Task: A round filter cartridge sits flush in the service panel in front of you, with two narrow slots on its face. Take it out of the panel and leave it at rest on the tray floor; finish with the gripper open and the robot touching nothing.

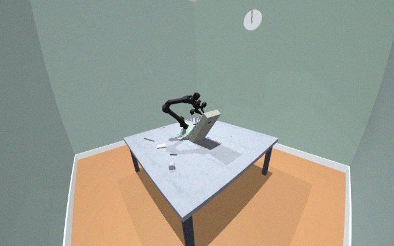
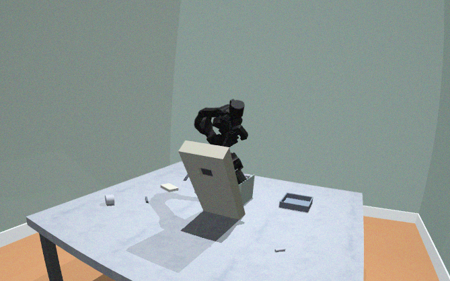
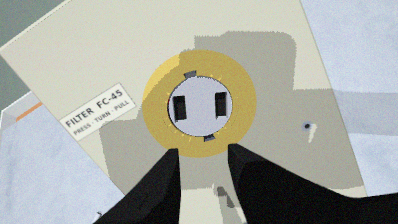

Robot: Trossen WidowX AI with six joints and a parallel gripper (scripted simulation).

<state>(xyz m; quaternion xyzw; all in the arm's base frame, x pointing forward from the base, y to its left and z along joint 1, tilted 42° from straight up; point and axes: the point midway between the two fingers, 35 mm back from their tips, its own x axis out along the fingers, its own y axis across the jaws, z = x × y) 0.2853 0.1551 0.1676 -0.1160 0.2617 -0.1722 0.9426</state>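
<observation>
The round filter cartridge is 60 mm ahead of my gripper tip and 40 mm below it. The rest, counted from my gripper tip: beige block: 220 mm behind, 390 mm to the right, 300 mm below; pale peg: 120 mm ahead, 320 mm to the left, 300 mm below; grey tray: 380 mm behind, 280 mm to the left, 300 mm below.
</observation>
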